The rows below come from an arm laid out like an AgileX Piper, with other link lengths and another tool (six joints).
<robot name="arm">
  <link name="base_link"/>
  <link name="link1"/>
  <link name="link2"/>
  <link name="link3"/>
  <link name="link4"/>
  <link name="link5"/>
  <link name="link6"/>
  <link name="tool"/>
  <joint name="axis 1" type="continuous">
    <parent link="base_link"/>
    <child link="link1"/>
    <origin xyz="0 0 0.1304"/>
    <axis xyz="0 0 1"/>
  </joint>
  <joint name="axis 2" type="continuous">
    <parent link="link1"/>
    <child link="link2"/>
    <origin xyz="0 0 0" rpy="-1.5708 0 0"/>
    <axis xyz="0 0 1"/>
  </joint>
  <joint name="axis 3" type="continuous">
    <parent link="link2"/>
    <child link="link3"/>
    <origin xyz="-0.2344 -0.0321 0"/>
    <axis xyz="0 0 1"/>
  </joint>
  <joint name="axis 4" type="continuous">
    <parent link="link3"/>
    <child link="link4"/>
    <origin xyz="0.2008 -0.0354 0" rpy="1.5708 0 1.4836"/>
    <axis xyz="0 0 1"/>
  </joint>
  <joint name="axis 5" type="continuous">
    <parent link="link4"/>
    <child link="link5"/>
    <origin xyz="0 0 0" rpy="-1.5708 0 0"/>
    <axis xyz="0 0 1"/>
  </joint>
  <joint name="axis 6" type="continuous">
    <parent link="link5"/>
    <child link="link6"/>
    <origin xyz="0 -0.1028 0" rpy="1.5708 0 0"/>
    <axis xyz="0 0 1"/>
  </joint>
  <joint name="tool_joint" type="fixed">
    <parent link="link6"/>
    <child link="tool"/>
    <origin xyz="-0.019 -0.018 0.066" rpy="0.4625 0 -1.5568"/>
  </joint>
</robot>
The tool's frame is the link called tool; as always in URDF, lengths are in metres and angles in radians. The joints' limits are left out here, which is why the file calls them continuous.
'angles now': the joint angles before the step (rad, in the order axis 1, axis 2, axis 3, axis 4, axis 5, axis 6). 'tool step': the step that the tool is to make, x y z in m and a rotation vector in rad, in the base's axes. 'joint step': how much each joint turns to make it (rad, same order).
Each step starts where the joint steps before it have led.
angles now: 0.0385, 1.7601, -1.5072, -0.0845, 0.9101, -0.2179
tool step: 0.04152, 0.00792, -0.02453, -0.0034, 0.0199, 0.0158
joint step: 0.0158, 0.2068, -0.1954, -0.0022, 0.0087, -0.0004
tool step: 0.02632, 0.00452, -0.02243, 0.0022, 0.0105, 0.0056
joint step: 0.0062, 0.1441, -0.1342, 0.0029, 0.0005, 0.0000
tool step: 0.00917, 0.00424, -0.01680, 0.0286, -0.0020, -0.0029
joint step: 0.0000, 0.0551, -0.0150, 0.0284, -0.0439, 0.0000
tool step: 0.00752, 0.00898, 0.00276, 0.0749, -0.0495, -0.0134
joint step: -0.0001, 0.0053, -0.0020, 0.0749, -0.0573, -0.0030
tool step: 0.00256, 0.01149, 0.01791, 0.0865, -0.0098, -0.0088
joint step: 0.0019, -0.0024, -0.0789, 0.0876, 0.0663, -0.0020
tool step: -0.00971, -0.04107, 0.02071, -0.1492, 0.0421, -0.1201
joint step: -0.0231, -0.0191, -0.0813, -0.2151, 0.1499, 0.1354
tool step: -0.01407, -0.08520, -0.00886, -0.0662, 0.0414, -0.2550
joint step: -0.1464, 0.0247, -0.0047, -0.1223, 0.0378, 0.1239
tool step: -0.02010, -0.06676, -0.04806, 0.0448, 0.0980, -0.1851
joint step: -0.1571, 0.1042, -0.0013, 0.0162, 0.0071, 0.0272
